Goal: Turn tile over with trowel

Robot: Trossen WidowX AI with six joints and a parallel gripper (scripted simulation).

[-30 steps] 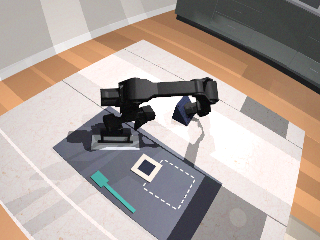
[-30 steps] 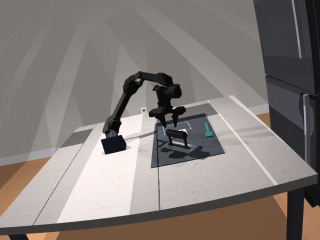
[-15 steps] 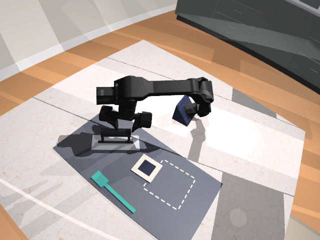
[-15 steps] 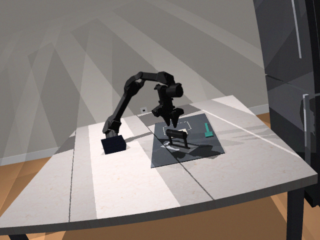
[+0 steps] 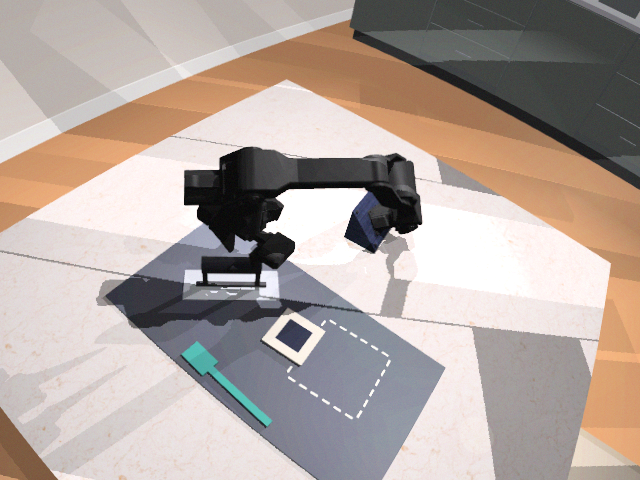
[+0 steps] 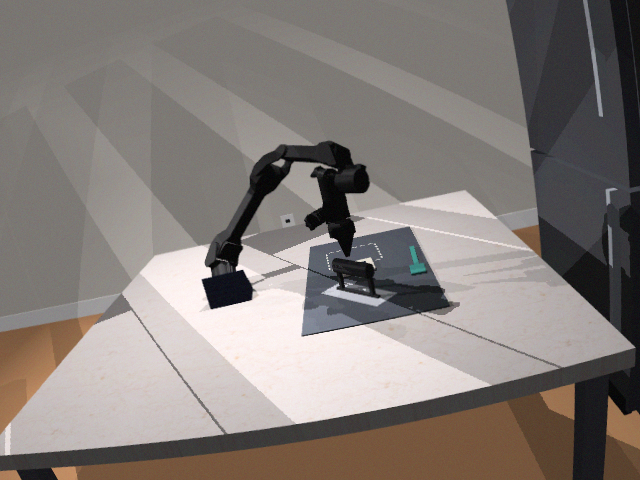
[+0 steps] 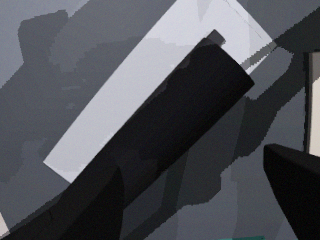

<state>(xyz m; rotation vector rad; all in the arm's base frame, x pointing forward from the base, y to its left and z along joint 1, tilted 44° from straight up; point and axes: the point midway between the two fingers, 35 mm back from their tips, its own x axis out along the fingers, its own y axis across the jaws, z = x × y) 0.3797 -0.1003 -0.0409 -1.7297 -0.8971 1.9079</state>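
Now: gripper tip 130 mm to the right of the mat, 120 mm above it and 30 mm short of it. Round my gripper tip: tile 160 mm to the left, 100 mm below, 10 mm ahead; then teal trowel 170 mm ahead, 110 mm to the left, 100 mm below.
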